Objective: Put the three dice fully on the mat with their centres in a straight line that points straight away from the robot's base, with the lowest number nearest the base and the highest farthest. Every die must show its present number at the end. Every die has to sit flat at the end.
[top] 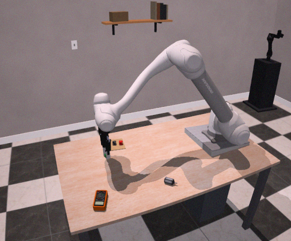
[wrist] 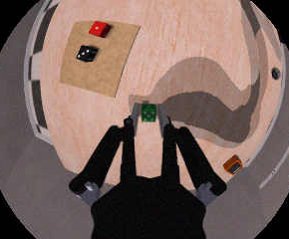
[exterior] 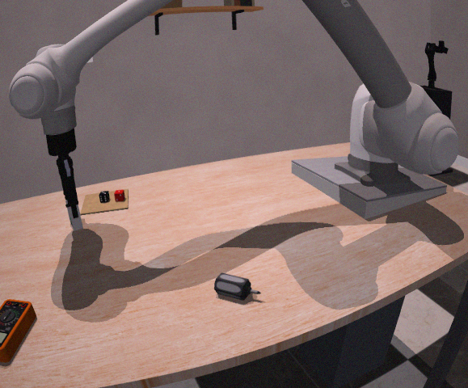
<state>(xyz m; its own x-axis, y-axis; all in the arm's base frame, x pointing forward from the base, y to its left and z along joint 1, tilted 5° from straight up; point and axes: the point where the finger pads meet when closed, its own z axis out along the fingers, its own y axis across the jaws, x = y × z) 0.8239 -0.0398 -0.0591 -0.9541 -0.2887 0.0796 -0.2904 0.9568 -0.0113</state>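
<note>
Now: hand 20 mm above the green die. Also, from my hand: black die 80 mm behind, 130 mm to the right, 20 mm below; tan mat 80 mm behind, 130 mm to the right, 30 mm below; red die 120 mm behind, 120 mm to the right, 20 mm below.
</note>
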